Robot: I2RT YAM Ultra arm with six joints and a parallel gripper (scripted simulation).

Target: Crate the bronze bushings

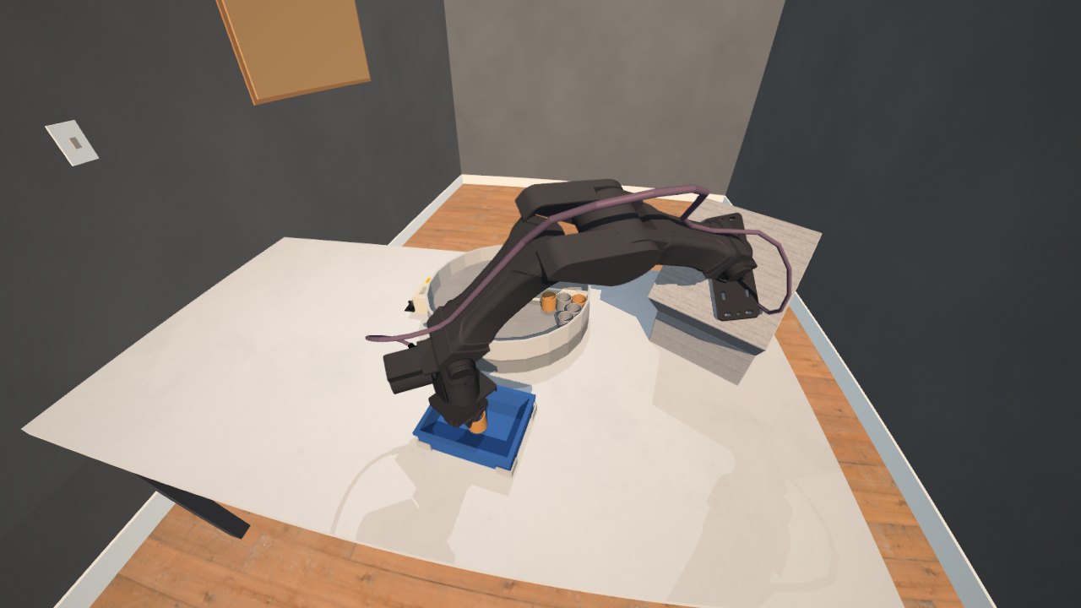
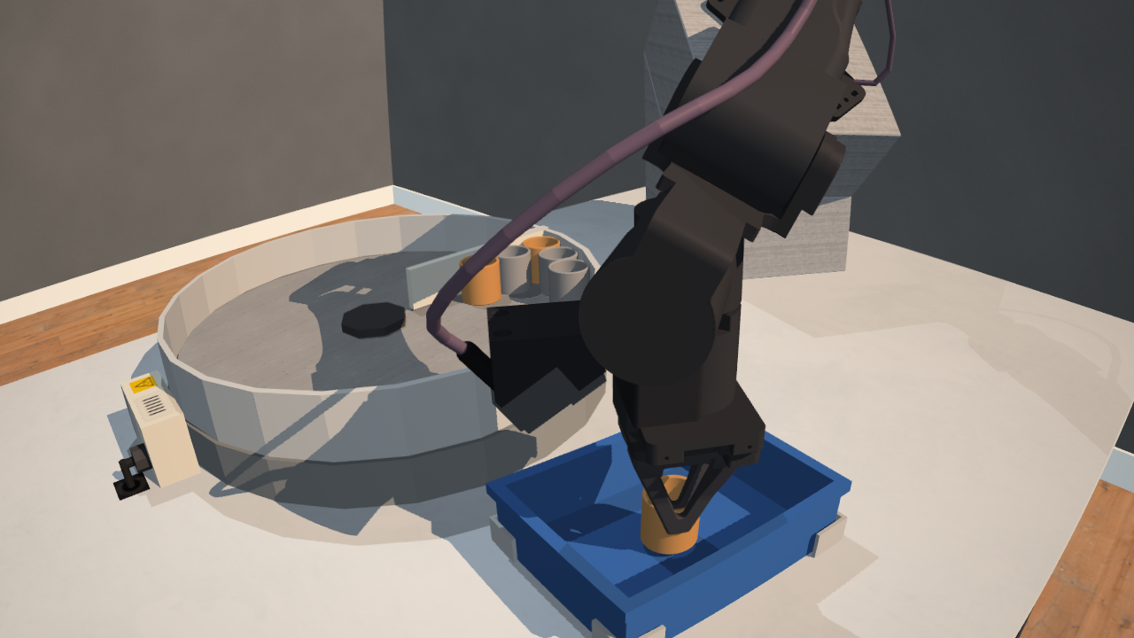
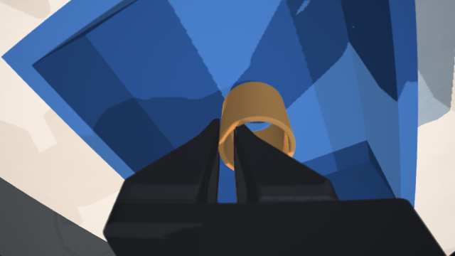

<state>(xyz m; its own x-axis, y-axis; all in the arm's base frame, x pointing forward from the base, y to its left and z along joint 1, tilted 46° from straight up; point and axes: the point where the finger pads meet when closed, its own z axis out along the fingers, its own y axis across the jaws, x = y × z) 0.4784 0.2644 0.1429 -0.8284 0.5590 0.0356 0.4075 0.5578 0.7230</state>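
Right now my hand is 10 mm to the left of the blue crate, 10 mm past it and 10 mm above it. From my hand the other things lie so: round turntable 360 mm to the right, 50 mm ahead, 10 mm above.
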